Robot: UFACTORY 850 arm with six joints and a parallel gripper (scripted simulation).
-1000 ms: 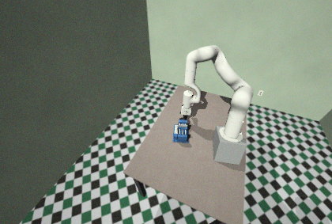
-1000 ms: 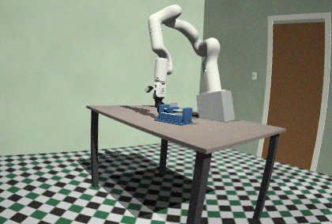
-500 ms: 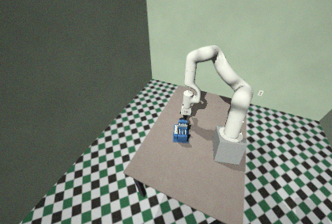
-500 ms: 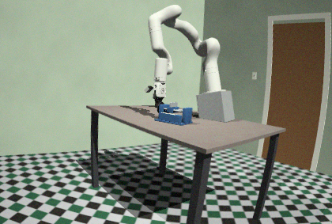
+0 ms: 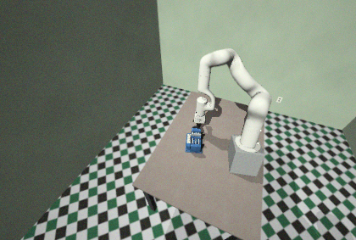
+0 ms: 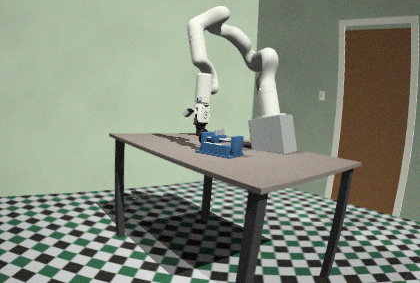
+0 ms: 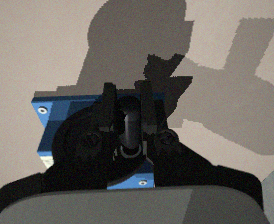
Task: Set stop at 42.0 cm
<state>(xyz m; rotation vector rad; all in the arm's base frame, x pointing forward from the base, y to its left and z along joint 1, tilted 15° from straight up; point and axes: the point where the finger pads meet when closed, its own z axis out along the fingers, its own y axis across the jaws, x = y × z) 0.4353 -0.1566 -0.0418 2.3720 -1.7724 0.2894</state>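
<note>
My gripper is now 140 mm to the right of the stop block.
</note>
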